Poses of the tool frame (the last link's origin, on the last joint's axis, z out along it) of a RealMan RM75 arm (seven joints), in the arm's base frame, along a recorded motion.
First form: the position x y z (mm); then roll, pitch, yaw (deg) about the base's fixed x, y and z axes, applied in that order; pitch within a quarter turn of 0, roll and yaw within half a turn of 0.
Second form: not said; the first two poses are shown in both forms.
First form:
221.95 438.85 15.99 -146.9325 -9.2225 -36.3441
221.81 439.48 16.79 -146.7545 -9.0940 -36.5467
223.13 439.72 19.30 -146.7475 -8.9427 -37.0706
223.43 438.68 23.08 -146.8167 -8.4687 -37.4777
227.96 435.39 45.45 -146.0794 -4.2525 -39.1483
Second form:
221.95 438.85 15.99 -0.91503 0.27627 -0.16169 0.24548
221.81 439.48 16.79 -0.91414 0.27797 -0.16155 0.24697
223.13 439.72 19.30 -0.91281 0.28252 -0.16151 0.24671
223.43 438.68 23.08 -0.91186 0.28707 -0.15849 0.24694
227.96 435.39 45.45 -0.90423 0.31004 -0.13110 0.26277

